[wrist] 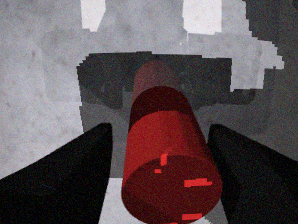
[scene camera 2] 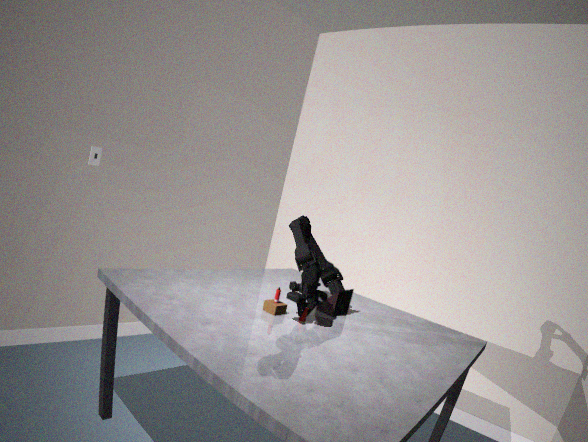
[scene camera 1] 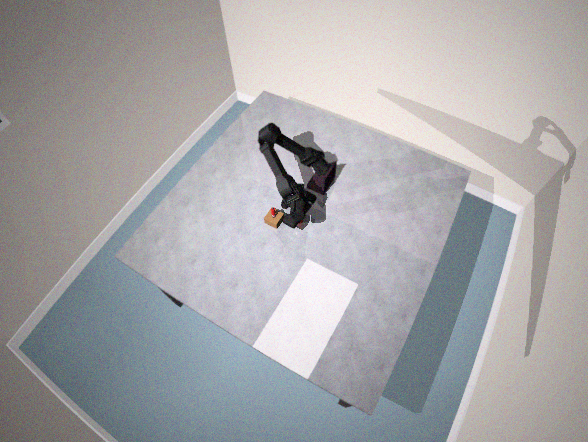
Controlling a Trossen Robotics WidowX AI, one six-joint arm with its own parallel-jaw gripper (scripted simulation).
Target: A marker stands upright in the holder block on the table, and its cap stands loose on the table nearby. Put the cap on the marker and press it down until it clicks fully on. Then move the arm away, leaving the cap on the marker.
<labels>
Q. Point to a red cap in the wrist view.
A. At 168,165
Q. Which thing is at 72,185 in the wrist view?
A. My gripper.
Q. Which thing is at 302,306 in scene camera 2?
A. My gripper.
</labels>
